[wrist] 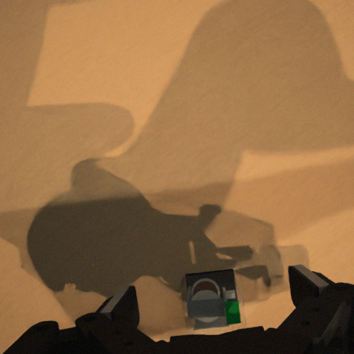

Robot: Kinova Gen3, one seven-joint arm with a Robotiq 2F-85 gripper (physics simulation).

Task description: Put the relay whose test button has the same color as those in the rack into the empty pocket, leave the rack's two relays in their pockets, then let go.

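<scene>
A small relay [206, 307] with a clear housing, a dark far edge and a round grey part inside stands on the table at the lower middle of the wrist view. Its green test button [233, 312] is at its right near corner. My gripper [212, 293] is open, with one finger to the left of the relay and one to the right. The relay lies between the two fingers as seen from above, with a gap on each side; neither finger touches it. The gripper's body hides the area nearest the bottom edge. The rack, its two relays and the empty pocket do not show.
The orange-tan table top [90, 55] fills the background. Large dark shadows of the arm and gripper lie across it, the darkest one left of the relay. No other solid object can be made out near the fingers.
</scene>
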